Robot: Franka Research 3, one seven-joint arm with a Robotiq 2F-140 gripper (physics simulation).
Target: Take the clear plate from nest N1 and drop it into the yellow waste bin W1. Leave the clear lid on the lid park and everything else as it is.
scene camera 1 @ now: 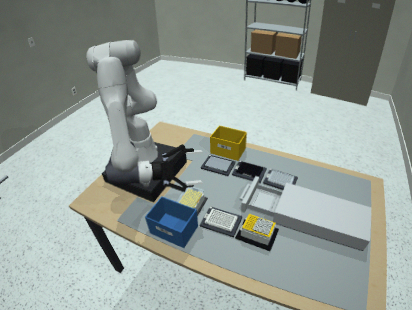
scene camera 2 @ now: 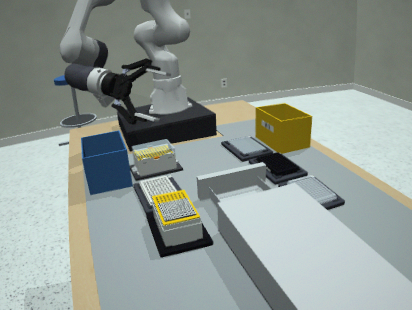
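A clear plate with a grid of wells [scene camera 1: 280, 178] [scene camera 2: 314, 190] sits on a dark nest beside the long grey housing. A smooth, flat clear piece [scene camera 1: 219, 163] [scene camera 2: 251, 145], which looks like the clear lid, lies on a dark holder nearest the yellow bin. No nest labels are readable. The yellow waste bin W1 [scene camera 1: 227, 149] [scene camera 2: 291, 131] stands upright at the table's edge; its visible interior shows no plate, but its floor is hidden. My gripper [scene camera 1: 198, 166] [scene camera 2: 161, 96] is open and empty, pointing sideways above the table near the robot base, away from the clear plate.
A black plate [scene camera 1: 249, 169] [scene camera 2: 282, 164] sits between the two clear pieces. The grey housing [scene camera 1: 320, 210] [scene camera 2: 310, 245] has an open drawer. A blue bin [scene camera 1: 171, 222] [scene camera 2: 107, 165], yellow tip box [scene camera 1: 191, 198] [scene camera 2: 155, 157], white plate [scene camera 1: 222, 219] [scene camera 2: 156, 189] and yellow-topped rack [scene camera 1: 258, 227] [scene camera 2: 177, 217] stand opposite.
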